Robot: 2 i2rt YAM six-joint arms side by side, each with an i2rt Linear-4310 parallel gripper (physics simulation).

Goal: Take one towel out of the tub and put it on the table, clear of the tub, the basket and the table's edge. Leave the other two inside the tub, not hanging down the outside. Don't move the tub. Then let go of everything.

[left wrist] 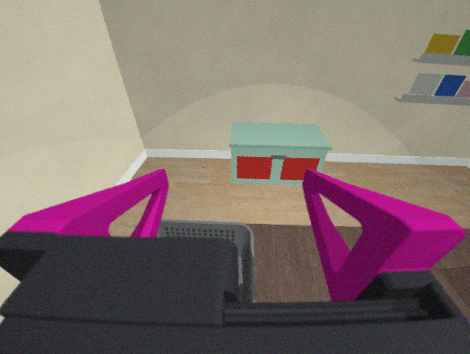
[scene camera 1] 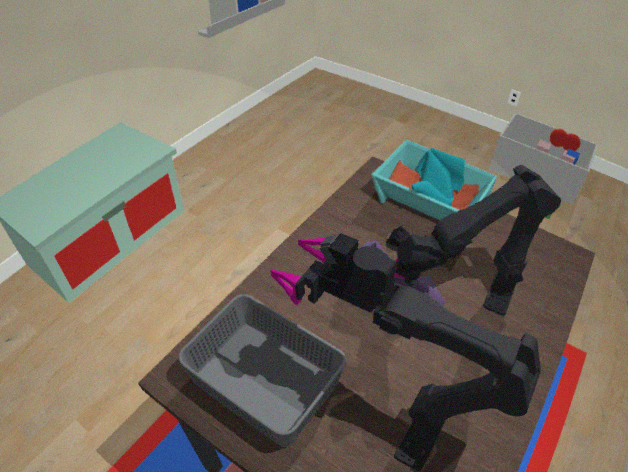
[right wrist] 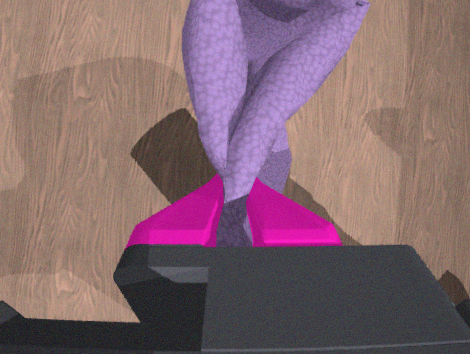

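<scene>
The purple towel (scene camera 1: 428,289) (right wrist: 215,60) is over the dark table (scene camera 1: 548,284), partly hidden by the arms in the scene view; I cannot tell how much rests on the wood. My right gripper (right wrist: 234,176) is shut on its gathered end. My left gripper (scene camera 1: 285,256) (left wrist: 235,176) is open and empty, held above the table between tub and basket. The turquoise tub (scene camera 1: 421,203) stands at the table's far end. A teal towel (scene camera 1: 439,175) lies in it over an orange towel (scene camera 1: 404,175); the teal one reaches up to the back rim.
The grey basket (scene camera 1: 228,398) (left wrist: 205,223) stands empty at the near left end of the table, below and beside the left gripper. The left arm reaches across in front of the purple towel. A green cabinet (scene camera 1: 91,177) (left wrist: 277,135) and a grey box (scene camera 1: 533,170) stand on the floor beyond the table.
</scene>
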